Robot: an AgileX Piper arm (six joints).
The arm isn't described. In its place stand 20 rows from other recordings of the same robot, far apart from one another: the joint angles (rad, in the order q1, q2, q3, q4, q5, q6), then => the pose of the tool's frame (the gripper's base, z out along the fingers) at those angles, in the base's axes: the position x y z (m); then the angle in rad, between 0 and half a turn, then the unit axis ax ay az.
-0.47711 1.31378 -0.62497 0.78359 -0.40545 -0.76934 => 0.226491, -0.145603, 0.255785, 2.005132, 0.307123, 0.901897, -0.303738
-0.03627 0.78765 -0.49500 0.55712 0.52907 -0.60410 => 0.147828, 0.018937, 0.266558, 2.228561, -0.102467, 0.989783, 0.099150
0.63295 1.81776 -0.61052 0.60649 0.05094 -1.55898 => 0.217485, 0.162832, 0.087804, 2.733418, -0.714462, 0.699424, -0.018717
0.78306 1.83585 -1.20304 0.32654 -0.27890 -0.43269 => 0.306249, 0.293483, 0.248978, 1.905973, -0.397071, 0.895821, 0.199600
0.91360 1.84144 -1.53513 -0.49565 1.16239 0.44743 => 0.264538, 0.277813, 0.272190, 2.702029, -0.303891, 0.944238, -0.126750
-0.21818 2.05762 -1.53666 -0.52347 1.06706 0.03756 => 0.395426, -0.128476, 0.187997, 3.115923, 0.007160, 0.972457, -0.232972
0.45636 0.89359 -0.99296 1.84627 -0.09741 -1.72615 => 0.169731, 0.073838, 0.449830, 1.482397, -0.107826, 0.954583, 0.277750
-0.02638 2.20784 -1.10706 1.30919 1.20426 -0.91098 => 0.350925, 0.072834, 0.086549, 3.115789, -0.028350, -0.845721, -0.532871
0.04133 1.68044 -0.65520 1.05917 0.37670 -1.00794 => 0.270688, 0.040407, 0.132348, 2.716208, -0.047094, 0.984506, 0.168908
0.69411 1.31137 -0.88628 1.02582 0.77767 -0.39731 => 0.164104, 0.207613, 0.290755, 2.874396, -0.217757, 0.869785, 0.442783
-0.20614 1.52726 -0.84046 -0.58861 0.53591 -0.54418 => 0.277101, -0.084301, 0.207405, 2.901925, -0.368353, 0.891923, -0.262276
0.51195 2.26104 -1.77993 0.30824 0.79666 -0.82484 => 0.412733, 0.254567, 0.158564, 2.729881, -0.546456, 0.831555, 0.099509
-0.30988 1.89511 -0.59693 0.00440 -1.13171 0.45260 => 0.310527, -0.099810, 0.144218, 1.654603, 0.373863, 0.925231, 0.064601
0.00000 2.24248 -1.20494 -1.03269 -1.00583 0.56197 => 0.430018, 0.065998, 0.112058, 1.902288, -0.368320, 0.870380, 0.326772
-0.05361 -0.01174 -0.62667 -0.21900 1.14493 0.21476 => -0.028962, -0.016476, 0.305572, 1.981324, 0.152697, 0.985293, -0.076694
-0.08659 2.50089 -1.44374 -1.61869 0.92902 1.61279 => 0.435090, -0.110853, 0.023486, 2.605200, 0.172673, 0.872823, -0.456469
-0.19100 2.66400 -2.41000 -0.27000 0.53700 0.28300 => 0.576059, -0.124032, 0.141332, 2.272731, 0.151281, 0.983297, -0.101203
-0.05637 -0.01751 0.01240 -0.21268 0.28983 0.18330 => 0.053403, -0.008512, 0.184397, 1.766431, 0.042609, 0.997177, -0.061833
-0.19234 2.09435 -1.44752 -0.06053 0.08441 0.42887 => 0.462797, -0.090601, 0.179155, 2.218109, 0.277772, 0.959755, 0.041400
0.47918 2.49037 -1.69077 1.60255 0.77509 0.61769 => 0.416710, 0.288236, 0.075241, 2.639897, -0.556039, -0.680803, -0.476790
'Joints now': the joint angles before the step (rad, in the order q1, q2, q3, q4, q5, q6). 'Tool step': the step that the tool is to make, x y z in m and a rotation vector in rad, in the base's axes. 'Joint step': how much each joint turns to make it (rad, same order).
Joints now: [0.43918 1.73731 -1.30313 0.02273 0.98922 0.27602]
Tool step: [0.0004 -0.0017 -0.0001 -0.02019 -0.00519 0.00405]
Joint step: [0.00006 -0.00004 0.00006 -0.02275 0.00383 0.00389]
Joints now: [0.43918 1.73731 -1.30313 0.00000 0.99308 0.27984]
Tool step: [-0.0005 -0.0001 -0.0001 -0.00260 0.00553 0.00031]
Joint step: [0.00035 0.00014 -0.00029 -0.00001 0.00626 0.00005]
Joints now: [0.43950 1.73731 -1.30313 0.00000 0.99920 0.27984]
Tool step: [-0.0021 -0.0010 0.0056 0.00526 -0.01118 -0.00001]
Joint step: [-0.00004 -0.01630 -0.00009 0.00001 0.00403 -0.00003]
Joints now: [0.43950 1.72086 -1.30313 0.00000 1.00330 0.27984]
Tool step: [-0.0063 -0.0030 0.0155 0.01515 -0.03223 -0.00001]
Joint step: [-0.00011 -0.04592 -0.00001 0.00003 0.01031 -0.00011]
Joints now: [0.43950 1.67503 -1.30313 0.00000 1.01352 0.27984]
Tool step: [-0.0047 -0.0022 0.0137 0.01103 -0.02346 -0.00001]
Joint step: [0.00003 -0.03376 -0.01024 -0.00001 0.01808 0.00004]
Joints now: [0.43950 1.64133 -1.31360 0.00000 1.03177 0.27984]
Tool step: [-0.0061 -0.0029 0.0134 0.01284 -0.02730 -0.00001]
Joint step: [-0.00010 -0.03843 -0.00371 0.00004 0.01197 -0.00010]
